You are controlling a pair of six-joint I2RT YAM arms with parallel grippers.
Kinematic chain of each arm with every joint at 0, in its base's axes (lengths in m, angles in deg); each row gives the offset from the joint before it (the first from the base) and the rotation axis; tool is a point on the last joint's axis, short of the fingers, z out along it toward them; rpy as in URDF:
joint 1: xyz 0 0 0.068 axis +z
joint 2: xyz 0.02 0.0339 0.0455 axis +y
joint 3: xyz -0.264 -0.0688 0 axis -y
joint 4: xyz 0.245 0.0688 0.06 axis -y
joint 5: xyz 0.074 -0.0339 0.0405 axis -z
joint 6: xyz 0.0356 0 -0.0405 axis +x
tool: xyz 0 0 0 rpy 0 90 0
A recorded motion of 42 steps. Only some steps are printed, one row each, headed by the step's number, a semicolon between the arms.
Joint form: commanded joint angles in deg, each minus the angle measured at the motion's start. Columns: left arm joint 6, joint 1, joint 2, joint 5, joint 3, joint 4; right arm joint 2, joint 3, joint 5, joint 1, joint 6, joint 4.
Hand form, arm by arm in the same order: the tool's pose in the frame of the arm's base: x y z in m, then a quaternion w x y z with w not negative. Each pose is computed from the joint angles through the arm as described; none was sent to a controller.
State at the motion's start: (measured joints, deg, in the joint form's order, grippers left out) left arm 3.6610 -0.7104 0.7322 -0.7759 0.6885 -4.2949; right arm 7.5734 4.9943 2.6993 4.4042 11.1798 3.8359
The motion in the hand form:
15: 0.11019 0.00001 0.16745 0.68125 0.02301 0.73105 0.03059; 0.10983 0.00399 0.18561 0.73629 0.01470 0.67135 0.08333
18: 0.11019 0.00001 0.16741 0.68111 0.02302 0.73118 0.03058; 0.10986 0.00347 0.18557 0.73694 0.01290 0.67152 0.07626
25: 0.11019 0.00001 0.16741 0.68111 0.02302 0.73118 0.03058; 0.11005 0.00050 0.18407 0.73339 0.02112 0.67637 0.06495
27: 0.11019 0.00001 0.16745 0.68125 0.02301 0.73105 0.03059; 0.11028 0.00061 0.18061 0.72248 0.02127 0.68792 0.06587
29: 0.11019 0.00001 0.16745 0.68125 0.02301 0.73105 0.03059; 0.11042 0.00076 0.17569 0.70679 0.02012 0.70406 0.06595
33: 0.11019 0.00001 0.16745 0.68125 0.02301 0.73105 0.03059; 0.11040 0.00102 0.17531 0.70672 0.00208 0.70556 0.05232
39: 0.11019 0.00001 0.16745 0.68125 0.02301 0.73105 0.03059; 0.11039 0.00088 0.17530 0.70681 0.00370 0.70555 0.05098
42: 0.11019 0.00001 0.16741 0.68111 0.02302 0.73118 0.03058; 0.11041 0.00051 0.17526 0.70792 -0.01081 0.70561 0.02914
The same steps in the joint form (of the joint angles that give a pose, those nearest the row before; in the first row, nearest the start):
15: 0.63 0.35 -0.50 -0.35 -0.33 0.15; -7.36 -4.70 -7.28 -3.81 -3.02 1.73
18: 0.63 0.35 -0.50 -0.35 -0.33 0.13; -7.36 -4.70 -7.10 -4.02 -3.74 1.71
25: 0.63 0.35 -0.50 -0.35 -0.33 0.13; -7.36 -4.70 -7.13 -5.57 -3.96 0.92
27: 0.63 0.35 -0.50 -0.35 -0.33 0.15; -7.36 -4.70 -7.30 -5.57 -3.96 -0.89
29: 0.63 0.35 -0.50 -0.35 -0.33 0.15; -7.36 -4.70 -7.57 -5.58 -4.17 -3.47
33: 0.63 0.35 -0.50 -0.35 -0.33 0.15; -7.37 -4.70 -7.91 -5.55 -6.75 -3.68
39: 0.63 0.35 -0.50 -0.35 -0.33 0.15; -7.39 -4.70 -7.67 -5.55 -6.73 -3.70
42: 0.63 0.35 -0.50 -0.35 -0.33 0.13; -7.39 -4.70 -7.08 -5.55 -9.68 -3.72

